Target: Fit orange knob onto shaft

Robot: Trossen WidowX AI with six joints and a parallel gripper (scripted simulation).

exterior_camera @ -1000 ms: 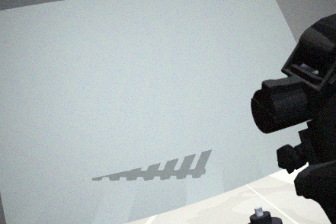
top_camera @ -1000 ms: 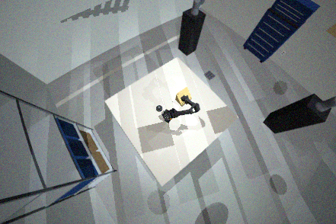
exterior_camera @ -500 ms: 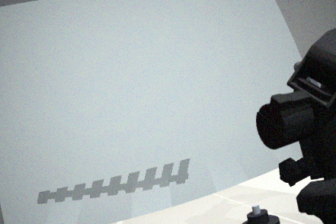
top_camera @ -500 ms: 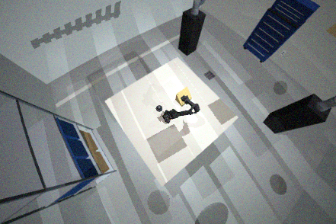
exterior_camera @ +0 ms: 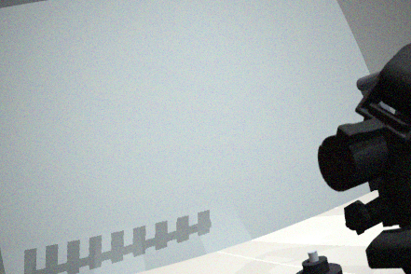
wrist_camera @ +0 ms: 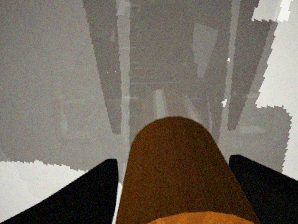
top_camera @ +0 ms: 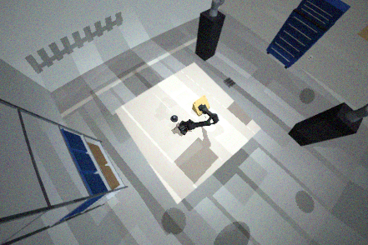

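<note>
The dark round pedestal is 20 mm ahead of my gripper tip, 190 mm to the right of it and 20 mm above it. Also, from my gripper tip: orange knob 30 mm above.
</note>
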